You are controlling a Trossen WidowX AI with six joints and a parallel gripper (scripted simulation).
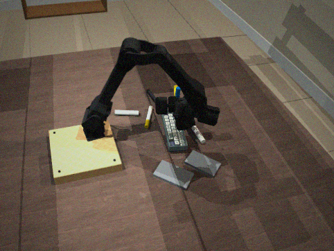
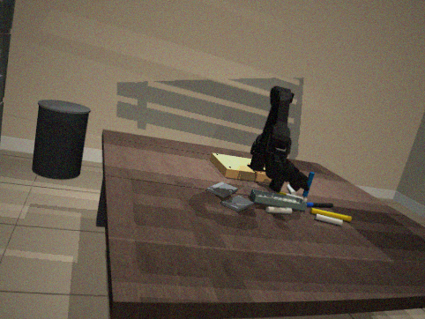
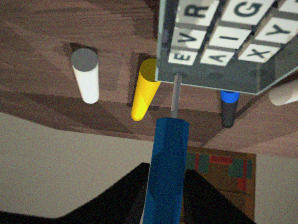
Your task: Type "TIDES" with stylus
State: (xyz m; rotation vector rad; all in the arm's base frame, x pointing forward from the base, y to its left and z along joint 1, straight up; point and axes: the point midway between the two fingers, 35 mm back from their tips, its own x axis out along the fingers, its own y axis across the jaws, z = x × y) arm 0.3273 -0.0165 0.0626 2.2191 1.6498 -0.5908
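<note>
Right now my gripper tip is 3 cm past the blue-capped black pen, 9 cm to the right of it and 7 cm above it. Round my gripper tip: blue stylus: 1 cm below; grey stylus tip: 5 cm below.
</note>
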